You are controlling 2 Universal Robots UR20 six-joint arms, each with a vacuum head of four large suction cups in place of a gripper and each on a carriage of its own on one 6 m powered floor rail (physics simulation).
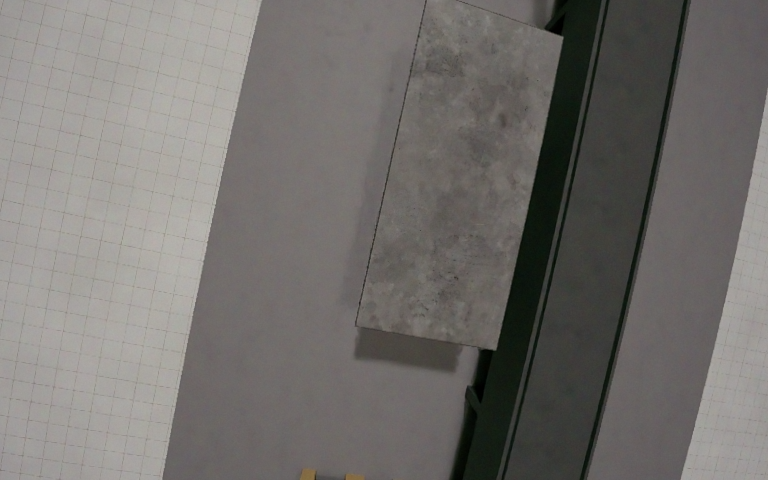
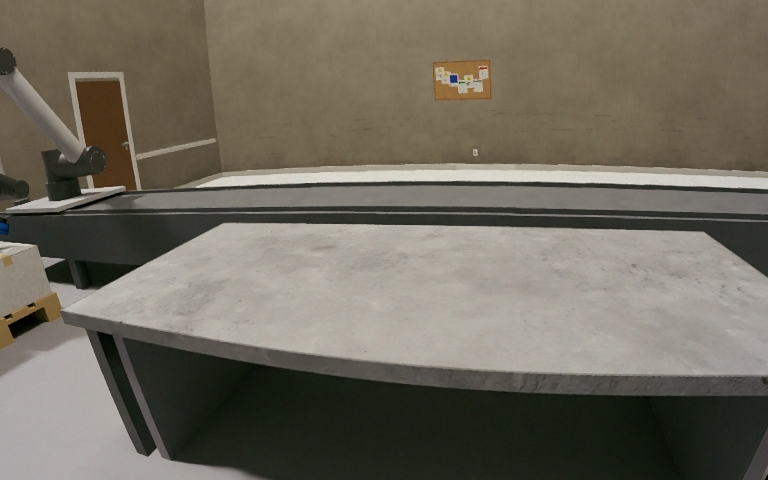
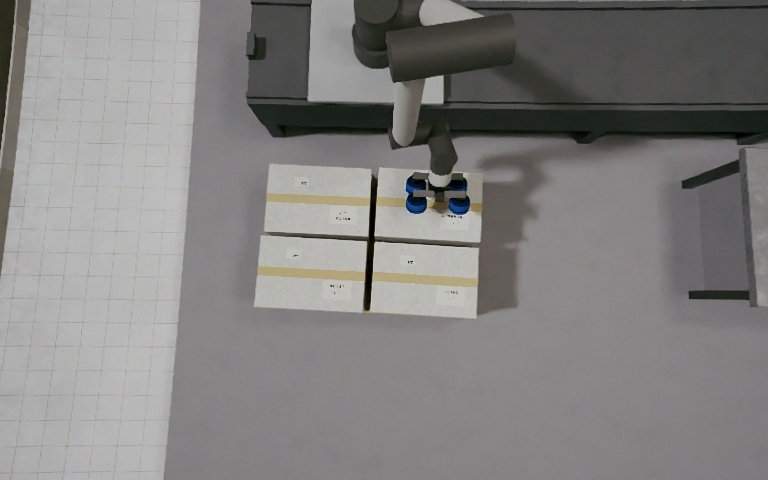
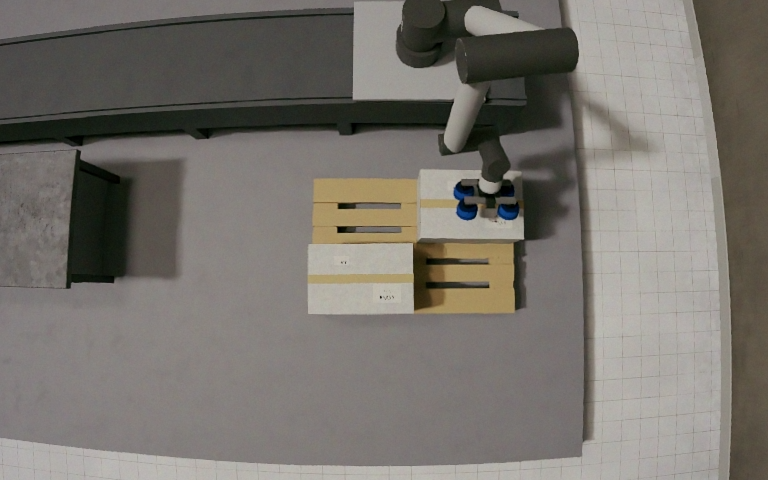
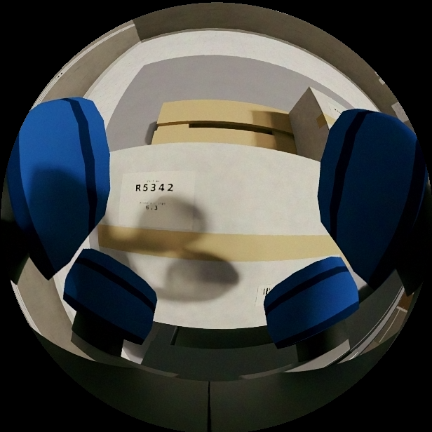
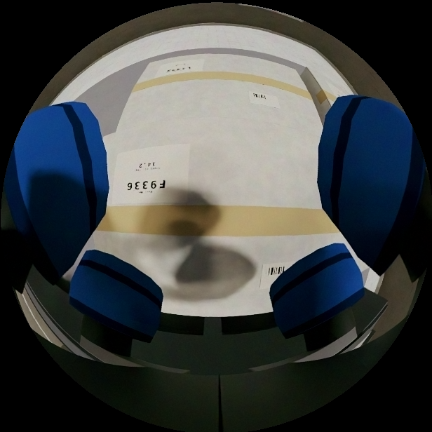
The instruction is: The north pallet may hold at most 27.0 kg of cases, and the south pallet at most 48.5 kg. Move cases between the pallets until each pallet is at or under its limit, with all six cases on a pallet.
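Where they show: left arm's base, link origin: (image 4: 418,48); right arm's base, link origin: (image 2: 65,197).
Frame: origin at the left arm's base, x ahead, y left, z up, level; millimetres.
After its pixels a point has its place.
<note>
Four white taped cases, upper left (image 3: 288,217) {x 884, y -6090, z -172 mm}, upper right (image 3: 396,226) {x 926, y -5506, z -132 mm} (image 6: 250,175), lower left (image 3: 305,263) {x 1133, y -5981, z -133 mm} and lower right (image 3: 396,300) {x 1316, y -5498, z -177 mm}, cover the north pallet (image 2: 50,308) {x 678, y -5032, z -498 mm}. The upper right one's label reads F9336, 14.2. My right gripper (image 3: 438,195) {x 799, y -5310, z 11 mm} (image 6: 216,215) is open just above it, cups apart from its top. The south pallet (image 4: 362,189) {x 692, y -316, z -425 mm} (image 5: 215,110) bears two cases: upper right (image 4: 438,223) {x 937, y 100, z -151 mm} (image 5: 240,200), labelled R5342, 6.3, and lower left (image 4: 339,300) {x 1342, y -426, z -182 mm} (image 5: 307,120). My left gripper (image 4: 485,200) {x 860, y 320, z 10 mm} (image 5: 212,215) is open just above the R5342 case.
A grey stone-topped table (image 1: 453,169) {x 965, y -2875, z -40 mm} (image 2: 396,294) {x 1036, y -2907, z -40 mm} (image 3: 758,226) {x 903, y -3722, z -40 mm} (image 4: 33,220) {x 913, y -2219, z -40 mm} stands between the pallets, beside the dark floor rail (image 1: 611,198) {x -17, y -2954, z -55 mm} (image 2: 453,198) {x 35, y -2879, z -55 mm} (image 3: 594,56) {x 7, y -4479, z -55 mm} (image 4: 198,67) {x 44, y -1239, z -55 mm}. On the south pallet, the upper left and lower right places show bare slats.
</note>
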